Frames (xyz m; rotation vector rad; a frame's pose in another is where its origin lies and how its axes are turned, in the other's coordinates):
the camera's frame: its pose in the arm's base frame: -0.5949 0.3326 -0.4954 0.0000 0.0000 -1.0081
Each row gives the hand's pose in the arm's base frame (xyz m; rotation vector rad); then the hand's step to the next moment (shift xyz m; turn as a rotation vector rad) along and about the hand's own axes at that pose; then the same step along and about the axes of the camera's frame.
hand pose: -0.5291 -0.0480 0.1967 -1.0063 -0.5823 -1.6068
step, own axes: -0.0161 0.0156 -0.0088 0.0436 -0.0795 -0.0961
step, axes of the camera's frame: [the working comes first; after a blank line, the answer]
step, axes of the arm's base frame: 0.0128 -0.0028 -0.0202 -0.1068 -0.0777 -0.0025

0.0092 0.0093 -0.0202 0.0087 -0.1318 -0.0025
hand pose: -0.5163 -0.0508 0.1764 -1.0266 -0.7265 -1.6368
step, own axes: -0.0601 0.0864 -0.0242 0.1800 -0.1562 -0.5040
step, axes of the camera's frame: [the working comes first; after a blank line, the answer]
step, axes of the arm's base frame: 0.0826 -0.0192 -0.0668 -0.3057 -0.4619 -0.0637

0.0603 0.0596 -0.0668 0.2276 -0.5049 -0.0637
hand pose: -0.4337 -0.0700 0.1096 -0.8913 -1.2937 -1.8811
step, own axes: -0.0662 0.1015 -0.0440 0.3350 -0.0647 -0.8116
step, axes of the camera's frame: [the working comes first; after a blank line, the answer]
step, axes of the arm's base frame: 0.1127 -0.0600 -0.0177 -0.3616 -0.8023 0.0257

0.1109 0.0633 -0.0177 0.4857 -0.7338 0.0257
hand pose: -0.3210 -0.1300 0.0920 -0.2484 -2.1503 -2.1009
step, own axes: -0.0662 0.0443 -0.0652 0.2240 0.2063 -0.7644
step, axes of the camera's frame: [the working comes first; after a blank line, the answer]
step, axes of the arm's base frame: 0.0722 -0.0663 0.0316 -0.1965 -0.7530 0.2672

0.0945 0.0257 0.0316 0.5321 -0.5679 0.2672
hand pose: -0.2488 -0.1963 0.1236 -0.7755 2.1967 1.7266
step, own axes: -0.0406 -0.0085 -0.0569 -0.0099 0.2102 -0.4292
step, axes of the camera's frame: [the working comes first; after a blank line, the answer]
step, axes of the arm's base frame: 0.0458 -0.0452 0.0286 -0.0489 -0.3729 0.2951

0.0627 0.0147 0.0286 0.2893 -0.2403 0.2951
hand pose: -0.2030 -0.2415 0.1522 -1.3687 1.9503 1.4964
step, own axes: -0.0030 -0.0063 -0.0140 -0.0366 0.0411 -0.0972
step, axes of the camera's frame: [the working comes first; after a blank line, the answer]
step, axes of the arm's base frame: 0.0106 -0.0107 0.0042 0.0110 -0.0677 0.0882

0.0147 0.0032 0.0042 0.0631 -0.0268 0.0882
